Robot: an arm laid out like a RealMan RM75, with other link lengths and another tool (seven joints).
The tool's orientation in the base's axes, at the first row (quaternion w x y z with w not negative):
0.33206, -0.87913, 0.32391, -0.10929
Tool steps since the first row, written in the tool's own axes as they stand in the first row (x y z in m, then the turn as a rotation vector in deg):
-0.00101, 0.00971, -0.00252, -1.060, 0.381, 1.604
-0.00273, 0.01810, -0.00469, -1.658, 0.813, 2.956
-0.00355, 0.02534, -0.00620, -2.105, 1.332, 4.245
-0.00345, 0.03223, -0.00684, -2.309, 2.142, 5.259
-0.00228, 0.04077, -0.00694, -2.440, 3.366, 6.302
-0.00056, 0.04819, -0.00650, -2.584, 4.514, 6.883
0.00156, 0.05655, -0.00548, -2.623, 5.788, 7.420
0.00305, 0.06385, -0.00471, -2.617, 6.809, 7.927
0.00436, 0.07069, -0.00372, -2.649, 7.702, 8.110
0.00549, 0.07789, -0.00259, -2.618, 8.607, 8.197
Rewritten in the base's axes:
-0.00663, -0.00618, -0.00443, -0.348, 1.287, -1.437
-0.01300, -0.01096, -0.00824, -0.471, 2.118, -2.728
-0.01784, -0.01534, -0.01182, -0.546, 2.771, -4.031
-0.02145, -0.01965, -0.01585, -0.692, 2.961, -5.323
-0.02483, -0.02532, -0.02139, -0.976, 2.883, -6.909
-0.02702, -0.03043, -0.02662, -1.420, 2.619, -8.096
-0.02914, -0.03603, -0.03292, -1.864, 2.194, -9.335
-0.03131, -0.04075, -0.03831, -2.161, 1.869, -10.387
-0.03330, -0.04498, -0.04357, -2.554, 1.474, -11.109
-0.03555, -0.04922, -0.04916, -2.945, 0.984, -11.768

